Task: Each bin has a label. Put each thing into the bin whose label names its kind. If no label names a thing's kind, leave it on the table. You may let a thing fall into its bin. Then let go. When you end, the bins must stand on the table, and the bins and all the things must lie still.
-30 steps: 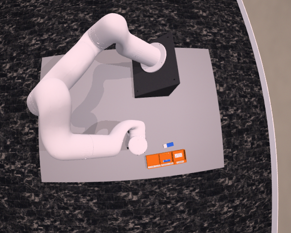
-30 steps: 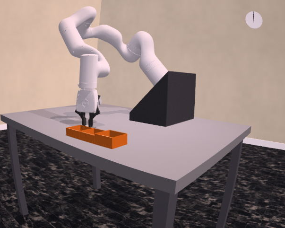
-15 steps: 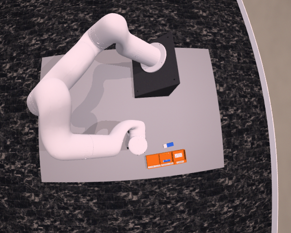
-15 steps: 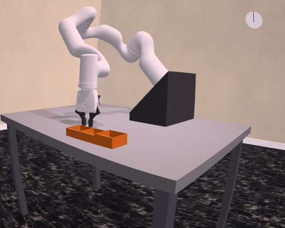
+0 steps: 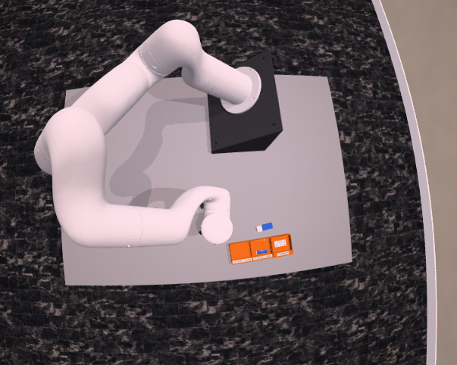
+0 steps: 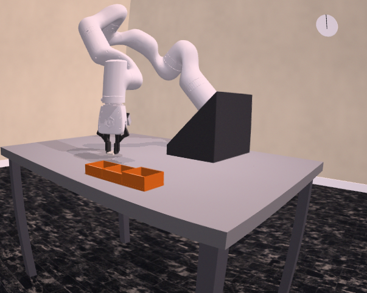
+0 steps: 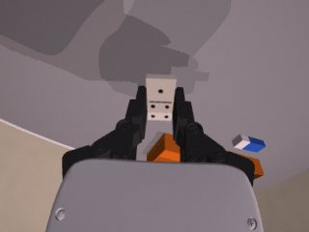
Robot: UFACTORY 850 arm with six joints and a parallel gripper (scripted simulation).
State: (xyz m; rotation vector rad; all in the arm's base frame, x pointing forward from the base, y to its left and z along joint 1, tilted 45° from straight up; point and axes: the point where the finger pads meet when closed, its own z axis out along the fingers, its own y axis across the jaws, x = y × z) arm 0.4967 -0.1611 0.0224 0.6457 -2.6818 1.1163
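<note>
Right now my hand is 270 mm to the right of the white domino, 110 mm short of it and 50 mm above it. Round my hand: blue-and-white block 200 mm to the left, 50 mm below, 30 mm ahead; then white card-like piece 20 mm below; then orange battery 180 mm to the left, 90 mm ahead, 50 mm below.
</note>
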